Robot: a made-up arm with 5 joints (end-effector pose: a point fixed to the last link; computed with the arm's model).
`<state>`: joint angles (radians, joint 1 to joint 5).
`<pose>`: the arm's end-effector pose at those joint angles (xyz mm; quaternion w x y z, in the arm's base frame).
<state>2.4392 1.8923 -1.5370 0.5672 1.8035</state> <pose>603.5 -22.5 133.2 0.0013 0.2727 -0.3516 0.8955</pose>
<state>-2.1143 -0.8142 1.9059 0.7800 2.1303</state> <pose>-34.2 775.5 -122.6 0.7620 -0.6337 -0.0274 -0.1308</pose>
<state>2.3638 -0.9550 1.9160 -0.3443 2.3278</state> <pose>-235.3 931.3 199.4 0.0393 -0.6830 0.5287 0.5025</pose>
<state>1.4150 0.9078 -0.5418 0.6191 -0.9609</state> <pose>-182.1 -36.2 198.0 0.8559 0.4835 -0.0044 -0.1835</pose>
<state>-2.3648 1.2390 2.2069 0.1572 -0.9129</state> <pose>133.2 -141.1 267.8 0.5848 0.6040 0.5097 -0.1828</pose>
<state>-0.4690 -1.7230 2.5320 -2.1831 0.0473</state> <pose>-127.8 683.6 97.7 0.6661 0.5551 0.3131 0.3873</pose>
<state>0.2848 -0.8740 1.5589 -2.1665 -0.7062</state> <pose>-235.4 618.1 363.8 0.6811 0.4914 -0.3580 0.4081</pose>
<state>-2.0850 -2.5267 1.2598 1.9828 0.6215</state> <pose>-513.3 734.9 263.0 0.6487 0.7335 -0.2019 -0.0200</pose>
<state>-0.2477 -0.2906 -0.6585 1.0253 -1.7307</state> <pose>157.5 308.8 365.7 0.2413 -0.3986 0.3322 -0.8201</pose>
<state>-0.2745 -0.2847 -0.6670 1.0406 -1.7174</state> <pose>161.1 309.1 361.1 0.2368 -0.4070 0.3471 -0.8110</pose>
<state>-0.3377 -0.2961 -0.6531 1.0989 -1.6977</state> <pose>166.2 322.4 345.8 0.2267 -0.4438 0.3750 -0.7817</pose>
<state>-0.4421 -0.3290 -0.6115 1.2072 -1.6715</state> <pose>169.1 350.4 320.4 0.2049 -0.5104 0.4156 -0.7244</pose>
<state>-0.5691 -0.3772 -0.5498 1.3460 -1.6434</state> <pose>165.1 386.3 293.7 0.1681 -0.5897 0.4582 -0.6435</pose>
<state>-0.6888 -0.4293 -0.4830 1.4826 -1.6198</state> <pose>155.0 420.2 274.9 0.1221 -0.6598 0.4896 -0.5567</pose>
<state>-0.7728 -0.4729 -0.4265 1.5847 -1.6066</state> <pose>144.1 444.6 266.2 0.0828 -0.7079 0.5036 -0.4883</pose>
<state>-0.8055 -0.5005 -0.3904 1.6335 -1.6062</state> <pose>135.9 456.8 264.1 0.0644 -0.7322 0.5026 -0.4551</pose>
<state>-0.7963 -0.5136 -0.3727 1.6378 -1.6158</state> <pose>130.6 459.7 264.5 0.0661 -0.7396 0.4931 -0.4534</pose>
